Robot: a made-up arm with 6 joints. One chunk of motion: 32 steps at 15 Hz.
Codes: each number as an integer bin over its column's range. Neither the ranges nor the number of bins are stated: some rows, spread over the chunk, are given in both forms.
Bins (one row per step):
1: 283 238 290 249 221 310
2: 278 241 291 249 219 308
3: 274 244 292 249 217 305
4: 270 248 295 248 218 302
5: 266 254 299 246 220 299
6: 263 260 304 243 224 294
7: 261 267 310 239 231 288
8: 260 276 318 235 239 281
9: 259 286 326 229 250 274
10: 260 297 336 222 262 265
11: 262 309 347 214 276 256
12: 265 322 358 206 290 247
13: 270 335 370 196 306 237
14: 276 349 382 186 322 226
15: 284 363 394 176 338 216
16: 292 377 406 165 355 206
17: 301 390 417 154 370 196
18: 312 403 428 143 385 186
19: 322 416 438 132 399 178
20: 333 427 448 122 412 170
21: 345 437 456 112 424 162
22: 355 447 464 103 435 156
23: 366 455 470 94 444 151
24: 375 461 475 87 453 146
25: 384 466 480 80 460 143
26: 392 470 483 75 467 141
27: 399 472 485 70 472 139
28: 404 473 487 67 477 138
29: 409 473 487 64 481 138
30: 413 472 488 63 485 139
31: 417 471 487 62 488 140
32: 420 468 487 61 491 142
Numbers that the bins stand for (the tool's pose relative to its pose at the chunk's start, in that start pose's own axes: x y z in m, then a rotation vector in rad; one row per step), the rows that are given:
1: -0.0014 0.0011 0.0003 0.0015 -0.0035 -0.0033
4: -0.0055 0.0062 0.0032 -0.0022 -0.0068 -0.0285
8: -0.0086 0.0204 0.0167 -0.0492 0.0166 -0.0947
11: -0.0080 0.0372 0.0337 -0.1252 0.0579 -0.1734
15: -0.0011 0.0647 0.0613 -0.2628 0.1270 -0.2995
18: 0.0077 0.0850 0.0813 -0.3823 0.1795 -0.3940
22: 0.0212 0.1074 0.1024 -0.5271 0.2352 -0.4885
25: 0.0302 0.1171 0.1118 -0.6104 0.2631 -0.5295
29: 0.0381 0.1207 0.1159 -0.6683 0.2865 -0.5452
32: 0.0415 0.1181 0.1159 -0.6792 0.2977 -0.5326
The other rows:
2: -0.0030 0.0026 0.0008 0.0015 -0.0057 -0.0096
3: -0.0042 0.0041 0.0014 0.0015 -0.0079 -0.0190
5: -0.0067 0.0092 0.0055 -0.0094 -0.0046 -0.0379
6: -0.0077 0.0123 0.0085 -0.0203 -0.0001 -0.0537
7: -0.0083 0.0159 0.0120 -0.0347 0.0077 -0.0726
9: -0.0089 0.0255 0.0214 -0.0709 0.0289 -0.1167
10: -0.0086 0.0311 0.0273 -0.0963 0.0423 -0.1451
12: -0.0070 0.0438 0.0402 -0.1542 0.0735 -0.2018
13: -0.0055 0.0505 0.0472 -0.1904 0.0913 -0.2333
14: -0.0036 0.0576 0.0543 -0.2266 0.1092 -0.2679
16: 0.0014 0.0718 0.0684 -0.3026 0.1460 -0.3310
17: 0.0042 0.0784 0.0748 -0.3425 0.1627 -0.3625
19: 0.0108 0.0917 0.0871 -0.4221 0.1951 -0.4192
20: 0.0143 0.0973 0.0930 -0.4583 0.2096 -0.4444
21: 0.0180 0.1023 0.0977 -0.4945 0.2230 -0.4696
23: 0.0246 0.1115 0.1059 -0.5597 0.2453 -0.5042
24: 0.0274 0.1146 0.1089 -0.5850 0.2553 -0.5200
26: 0.0327 0.1191 0.1136 -0.6285 0.2709 -0.5358
27: 0.0349 0.1202 0.1147 -0.6466 0.2765 -0.5421
28: 0.0365 0.1207 0.1159 -0.6574 0.2821 -0.5452
30: 0.0393 0.1202 0.1165 -0.6719 0.2910 -0.5421
31: 0.0406 0.1196 0.1159 -0.6755 0.2943 -0.5389

